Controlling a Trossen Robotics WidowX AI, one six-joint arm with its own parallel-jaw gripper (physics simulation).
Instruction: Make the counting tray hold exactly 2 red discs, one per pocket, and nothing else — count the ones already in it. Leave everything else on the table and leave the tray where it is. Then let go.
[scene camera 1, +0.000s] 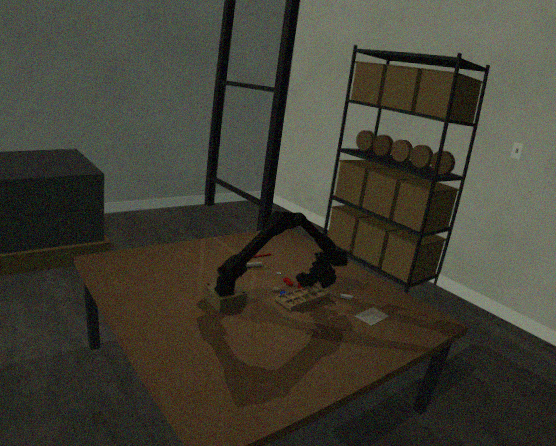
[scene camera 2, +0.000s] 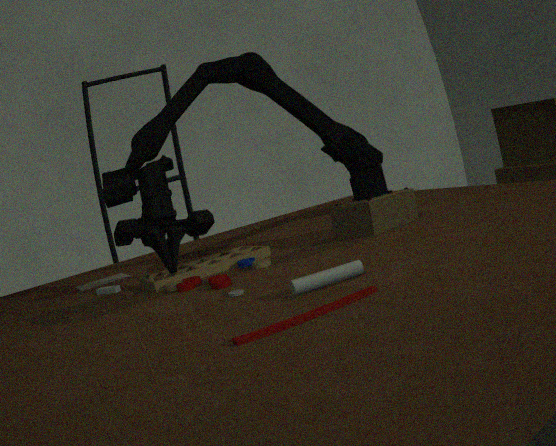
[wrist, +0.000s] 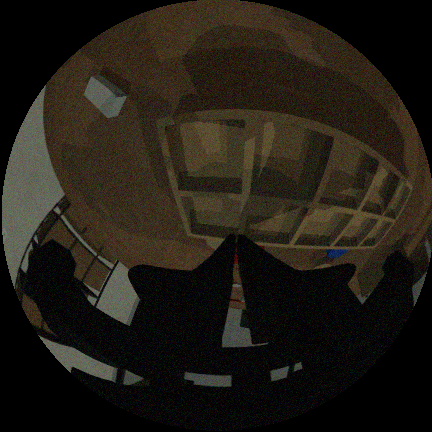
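The wooden counting tray (scene camera 1: 301, 299) (scene camera 2: 207, 265) lies in the middle of the table; in the wrist view its divider bars (wrist: 247, 160) frame pockets that all look empty. Two red discs (scene camera 2: 189, 283) (scene camera 2: 220, 280) (scene camera 1: 288, 280) lie on the table just beside the tray's long side. My gripper (scene camera 1: 304, 284) (scene camera 2: 171, 267) (wrist: 234, 238) points straight down with its fingers pressed together and nothing between them. Its tips are low at the tray's edge, right next to the red discs. A blue disc (scene camera 2: 246, 262) (wrist: 336, 252) (scene camera 1: 282, 292) lies by the tray's edge.
A white cylinder (scene camera 2: 327, 276) (scene camera 1: 254, 265) and a long red rod (scene camera 2: 304, 316) (scene camera 1: 261, 255) lie beyond the discs. A small white block (scene camera 2: 107, 289) (wrist: 105, 96) (scene camera 1: 345, 296) and a flat pale card (scene camera 1: 371, 316) lie past the tray's end. The arm's base block (scene camera 1: 232, 303) (scene camera 2: 374, 217) stands nearby.
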